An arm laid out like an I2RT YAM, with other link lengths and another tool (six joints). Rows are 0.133 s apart.
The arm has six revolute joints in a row. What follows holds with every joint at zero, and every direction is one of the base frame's. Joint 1 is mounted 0.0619 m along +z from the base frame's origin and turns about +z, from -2.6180 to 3.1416 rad. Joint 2 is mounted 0.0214 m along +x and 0.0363 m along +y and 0.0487 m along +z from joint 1 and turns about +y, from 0.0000 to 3.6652 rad. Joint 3 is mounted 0.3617 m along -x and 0.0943 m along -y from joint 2 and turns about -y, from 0.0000 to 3.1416 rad. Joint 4 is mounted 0.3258 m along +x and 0.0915 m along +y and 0.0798 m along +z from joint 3 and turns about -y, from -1.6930 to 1.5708 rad. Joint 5 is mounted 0.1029 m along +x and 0.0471 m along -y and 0.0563 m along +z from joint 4 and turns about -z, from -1.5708 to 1.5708 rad. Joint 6 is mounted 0.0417 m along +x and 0.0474 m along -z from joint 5 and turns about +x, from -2.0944 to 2.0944 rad. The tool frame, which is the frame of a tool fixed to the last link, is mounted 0.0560 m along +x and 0.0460 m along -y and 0.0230 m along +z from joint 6; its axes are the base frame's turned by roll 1.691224, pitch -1.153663 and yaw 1.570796 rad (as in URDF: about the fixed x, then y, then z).
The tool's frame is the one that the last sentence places.
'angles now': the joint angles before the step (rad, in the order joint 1, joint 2, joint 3, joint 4, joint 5, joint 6). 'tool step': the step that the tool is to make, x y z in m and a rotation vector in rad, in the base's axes. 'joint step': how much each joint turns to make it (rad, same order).
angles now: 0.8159 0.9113 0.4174 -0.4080 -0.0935 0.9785
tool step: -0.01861 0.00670 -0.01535 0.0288 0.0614 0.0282
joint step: 0.0568 -0.0139 -0.0400 0.0137 -0.0337 0.0630
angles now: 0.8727 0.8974 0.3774 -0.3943 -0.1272 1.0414
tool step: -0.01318 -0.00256 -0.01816 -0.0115 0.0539 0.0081
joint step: 0.0262 0.0016 -0.0399 0.0032 -0.0169 0.0354
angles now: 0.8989 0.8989 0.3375 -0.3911 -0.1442 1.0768
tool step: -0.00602 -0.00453 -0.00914 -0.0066 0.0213 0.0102
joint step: 0.0015 -0.0092 -0.0245 -0.0031 -0.0153 0.0001
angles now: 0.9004 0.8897 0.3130 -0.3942 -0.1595 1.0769
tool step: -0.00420 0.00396 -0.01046 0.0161 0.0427 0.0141
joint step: 0.0046 0.0275 -0.0184 0.0352 -0.0413 0.0168
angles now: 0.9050 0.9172 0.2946 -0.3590 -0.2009 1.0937
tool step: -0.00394 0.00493 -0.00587 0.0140 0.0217 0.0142
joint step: 0.0169 0.0169 -0.0123 0.0307 -0.0199 0.0169
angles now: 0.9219 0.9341 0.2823 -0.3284 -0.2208 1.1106
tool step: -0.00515 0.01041 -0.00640 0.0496 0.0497 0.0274
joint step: 0.0122 0.0277 -0.0138 0.0583 -0.0660 0.0276
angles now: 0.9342 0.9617 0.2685 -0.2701 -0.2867 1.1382
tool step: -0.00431 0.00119 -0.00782 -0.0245 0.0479 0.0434
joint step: 0.0016 0.0446 0.0060 -0.0166 -0.0430 -0.0229
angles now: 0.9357 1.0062 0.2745 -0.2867 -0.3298 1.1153
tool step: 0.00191 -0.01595 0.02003 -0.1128 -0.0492 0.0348
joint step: -0.0030 -0.0473 0.0673 -0.2017 0.0747 -0.0887
